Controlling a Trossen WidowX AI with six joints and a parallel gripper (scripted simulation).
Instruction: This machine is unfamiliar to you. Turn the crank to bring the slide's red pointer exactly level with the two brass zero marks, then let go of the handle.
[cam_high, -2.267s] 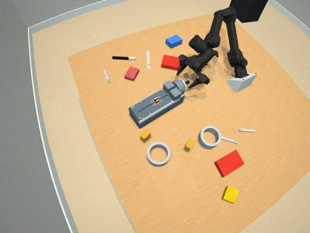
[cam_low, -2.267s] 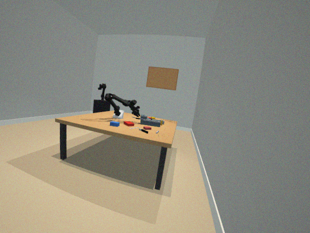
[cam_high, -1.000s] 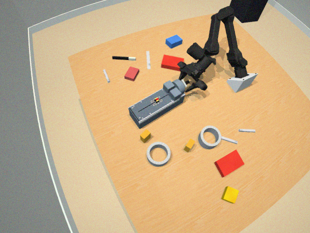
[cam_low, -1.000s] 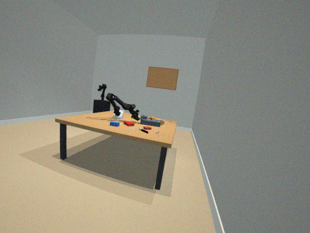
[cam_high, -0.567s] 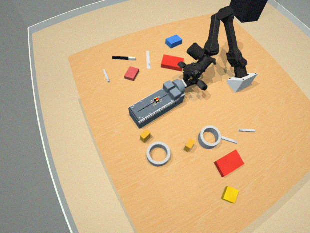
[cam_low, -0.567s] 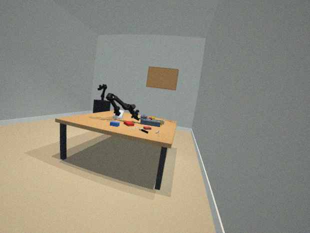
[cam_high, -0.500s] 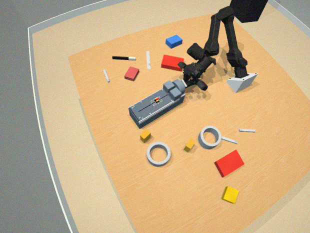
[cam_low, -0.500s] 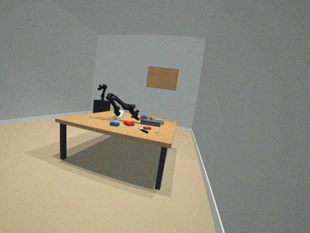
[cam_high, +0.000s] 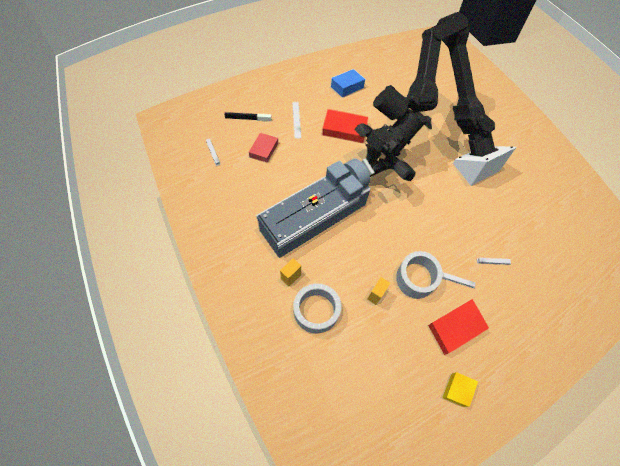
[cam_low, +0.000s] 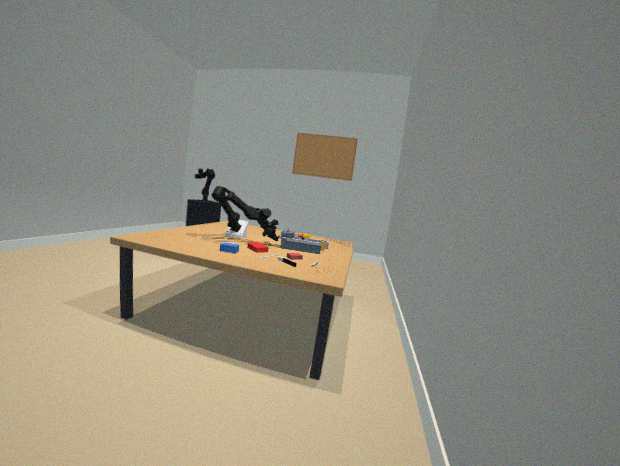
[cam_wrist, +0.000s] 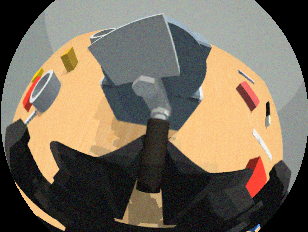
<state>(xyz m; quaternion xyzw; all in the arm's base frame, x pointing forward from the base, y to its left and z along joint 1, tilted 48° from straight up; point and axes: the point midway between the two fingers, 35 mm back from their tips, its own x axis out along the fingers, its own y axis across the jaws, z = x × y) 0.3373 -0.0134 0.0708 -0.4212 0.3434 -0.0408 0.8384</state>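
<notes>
My gripper tip is 20 mm below the dark crank handle and 20 mm past it. The rest, counted from my gripper tip: red block (200 mm to the right, 200 mm ahead, 30 mm below); red pointer (160 mm ahead, 50 mm to the left, 40 mm above); black marker (330 mm to the right, 190 mm ahead, 30 mm below).
</notes>
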